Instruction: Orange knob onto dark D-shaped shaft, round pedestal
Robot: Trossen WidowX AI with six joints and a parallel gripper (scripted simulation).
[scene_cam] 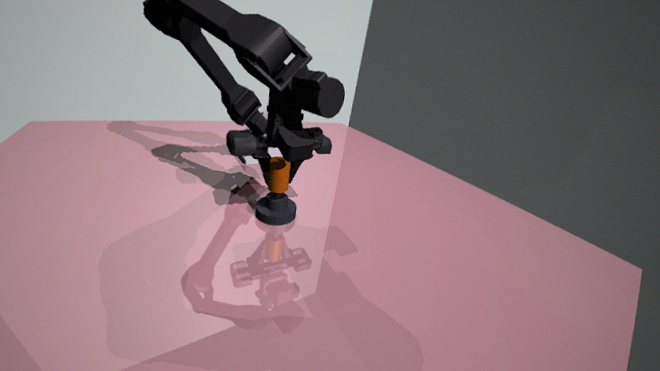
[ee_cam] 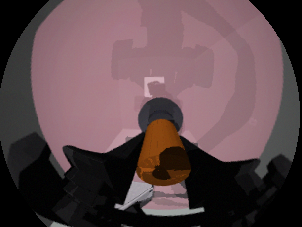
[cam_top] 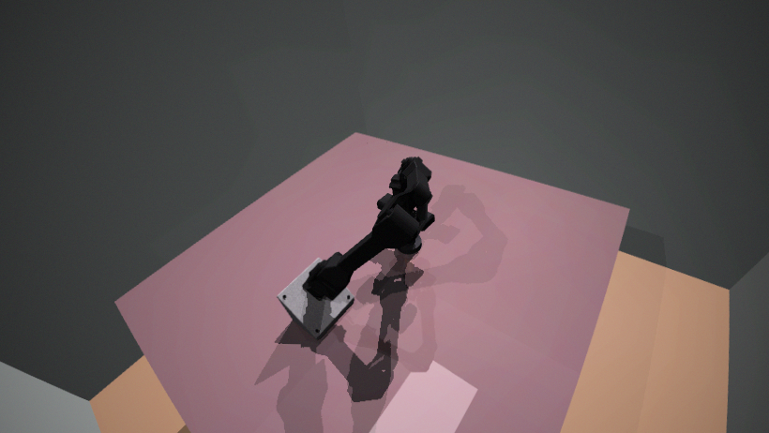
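Now: the orange knob 20 mm above my gripper tip. Round my gripper tip: dark round pedestal 40 mm below.
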